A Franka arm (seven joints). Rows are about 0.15 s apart.
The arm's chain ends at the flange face. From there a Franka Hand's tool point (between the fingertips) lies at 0.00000 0.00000 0.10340 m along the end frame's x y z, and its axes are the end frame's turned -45 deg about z.
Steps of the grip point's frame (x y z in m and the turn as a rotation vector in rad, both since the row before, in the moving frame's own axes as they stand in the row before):
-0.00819, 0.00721, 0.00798, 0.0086, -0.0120, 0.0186
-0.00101, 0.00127, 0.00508, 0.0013, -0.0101, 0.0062
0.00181, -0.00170, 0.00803, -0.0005, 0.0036, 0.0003
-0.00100, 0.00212, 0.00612, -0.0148, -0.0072, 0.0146
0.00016, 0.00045, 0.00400, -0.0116, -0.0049, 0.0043
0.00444, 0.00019, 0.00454, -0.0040, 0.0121, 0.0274
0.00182, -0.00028, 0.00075, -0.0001, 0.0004, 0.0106
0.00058, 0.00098, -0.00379, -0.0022, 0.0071, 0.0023
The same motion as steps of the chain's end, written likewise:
0.00082, 0.01065, 0.00799, -0.0024, -0.0146, 0.0186
0.00102, 0.00097, 0.00509, -0.0062, -0.0081, 0.0062
-0.00022, -0.00226, 0.00803, 0.0022, 0.0029, 0.0003
0.00025, 0.00059, 0.00613, -0.0156, 0.0054, 0.0146
-0.00006, -0.00100, 0.00401, -0.0117, 0.0047, 0.0043
0.00209, -0.00243, 0.00455, 0.0057, 0.0114, 0.0274
0.00105, -0.00146, 0.00075, 0.0002, 0.0004, 0.0106
0.00042, 0.00064, -0.00379, 0.0035, 0.0066, 0.0023

